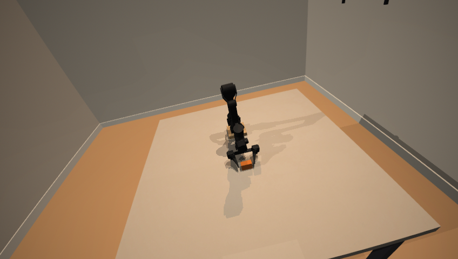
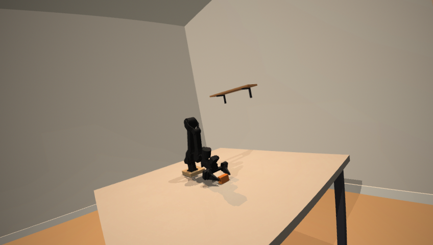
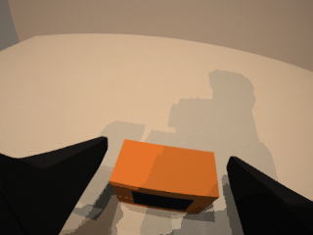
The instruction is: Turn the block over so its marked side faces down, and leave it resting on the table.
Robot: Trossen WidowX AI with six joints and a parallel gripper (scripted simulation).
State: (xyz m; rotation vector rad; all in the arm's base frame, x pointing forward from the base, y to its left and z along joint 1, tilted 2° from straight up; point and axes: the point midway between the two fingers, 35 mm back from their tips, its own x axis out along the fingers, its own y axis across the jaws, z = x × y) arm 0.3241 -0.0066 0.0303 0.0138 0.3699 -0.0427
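Now: the block 2 cm behind my gripper tip and 1 cm below it.
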